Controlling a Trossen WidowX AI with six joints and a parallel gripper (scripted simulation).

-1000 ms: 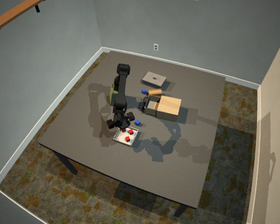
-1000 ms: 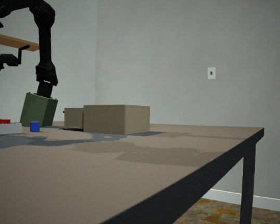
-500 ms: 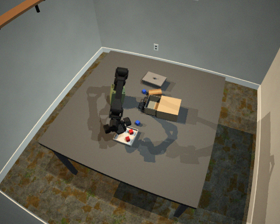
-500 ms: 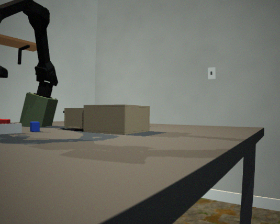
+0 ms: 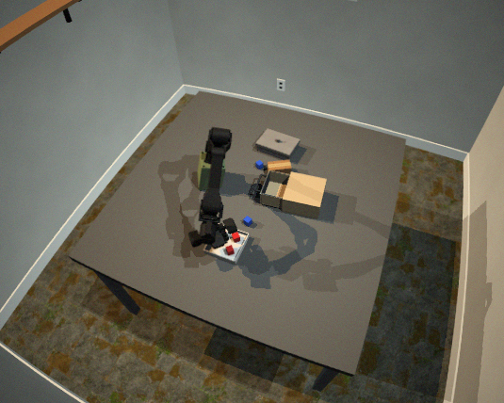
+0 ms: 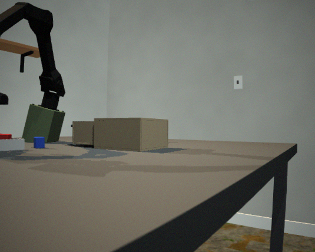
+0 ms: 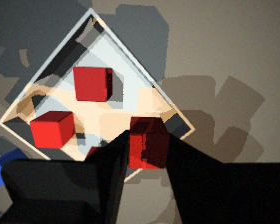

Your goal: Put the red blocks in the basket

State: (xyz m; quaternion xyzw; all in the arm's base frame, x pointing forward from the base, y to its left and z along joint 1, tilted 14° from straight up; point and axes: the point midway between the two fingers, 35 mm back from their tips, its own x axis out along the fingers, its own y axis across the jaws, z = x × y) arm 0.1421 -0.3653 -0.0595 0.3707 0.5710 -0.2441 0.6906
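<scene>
My gripper is now 7 cm above the white basket, 3 cm to the right of it and 3 cm short of it. Round my hand: orange box: 49 cm to the left, 15 cm ahead, 5 cm below; tan drawer cabinet: 34 cm to the left, 26 cm ahead, 4 cm below; grey lid: 65 cm to the left, 11 cm ahead, 3 cm below.
</scene>
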